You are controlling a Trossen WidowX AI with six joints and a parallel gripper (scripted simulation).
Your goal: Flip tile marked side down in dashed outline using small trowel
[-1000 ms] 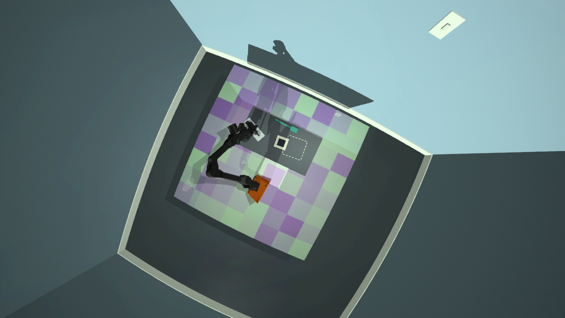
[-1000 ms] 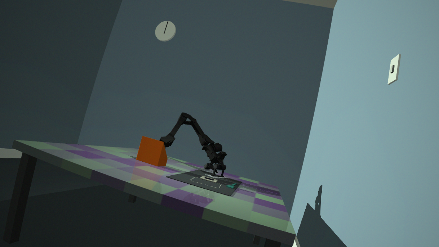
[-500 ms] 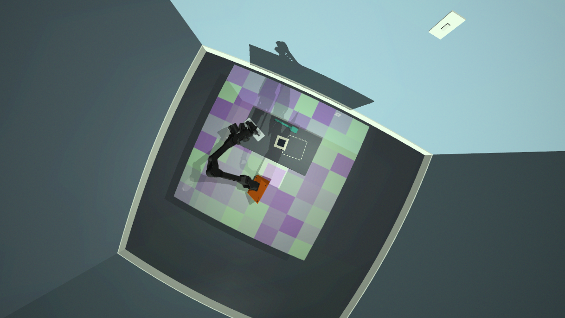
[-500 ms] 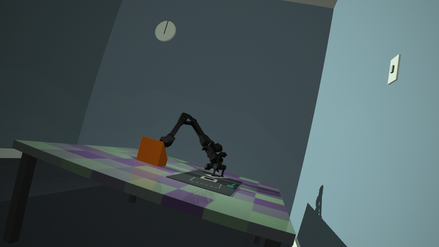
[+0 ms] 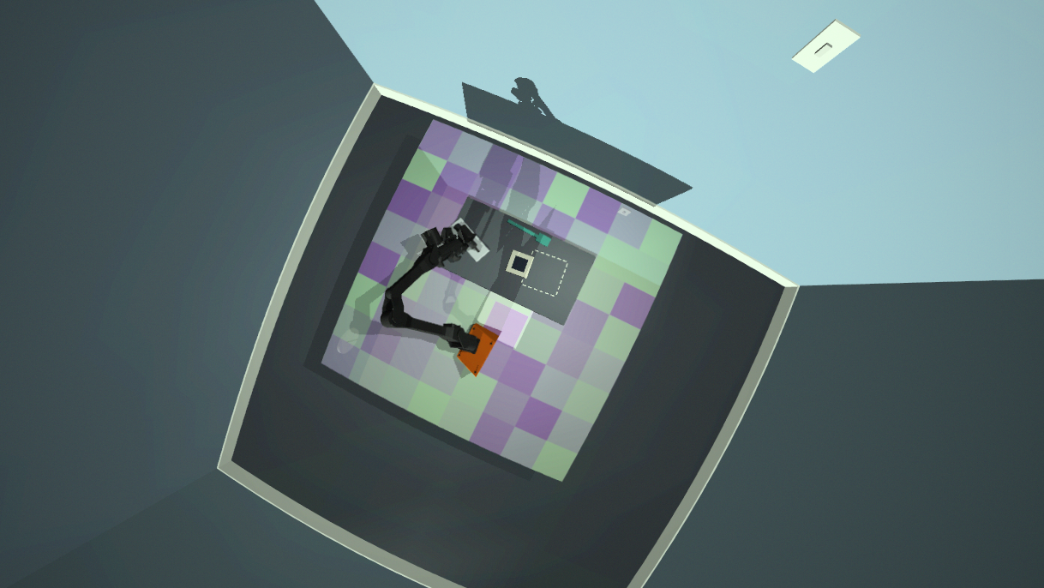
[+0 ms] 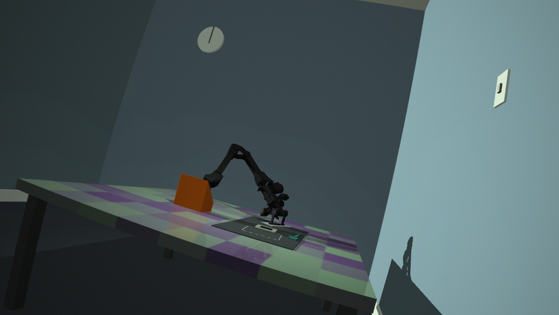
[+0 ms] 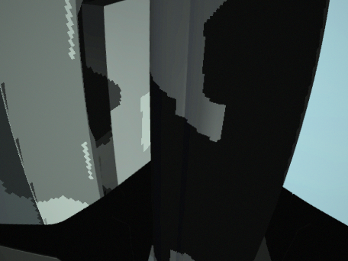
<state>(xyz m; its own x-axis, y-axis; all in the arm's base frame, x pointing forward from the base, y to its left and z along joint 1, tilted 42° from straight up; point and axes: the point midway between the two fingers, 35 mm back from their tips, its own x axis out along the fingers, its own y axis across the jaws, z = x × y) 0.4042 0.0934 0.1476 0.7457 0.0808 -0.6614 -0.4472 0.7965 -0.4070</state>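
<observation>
My gripper tip is now 4 cm past the cream tile, 22 cm to the left of it and 5 cm above it. From my gripper tip the other things lie so: teal tool 10 cm ahead, 23 cm to the right, 5 cm below; trowel 2 cm behind, 1 cm to the left, 1 cm below.
</observation>
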